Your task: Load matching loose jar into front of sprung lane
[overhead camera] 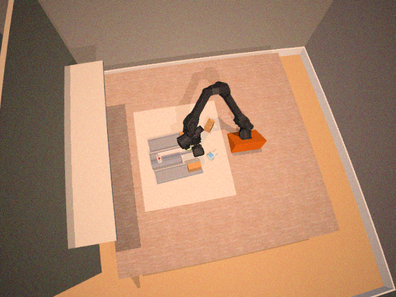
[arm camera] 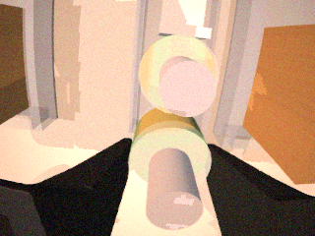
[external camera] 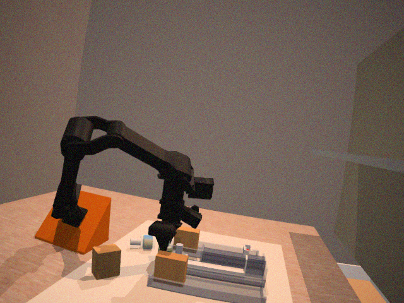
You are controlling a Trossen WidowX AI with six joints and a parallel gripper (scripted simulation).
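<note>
The grey lane is 160 mm ahead of my gripper tip, 50 mm to the left of it and 30 mm below it. The rest, counted from my gripper tip: red mark 220 mm ahead, 70 mm to the left, 20 mm above; pusher plate 140 mm ahead, 50 mm to the left; long pale shelf 520 mm ahead, 50 mm to the left, 320 mm above.
</note>
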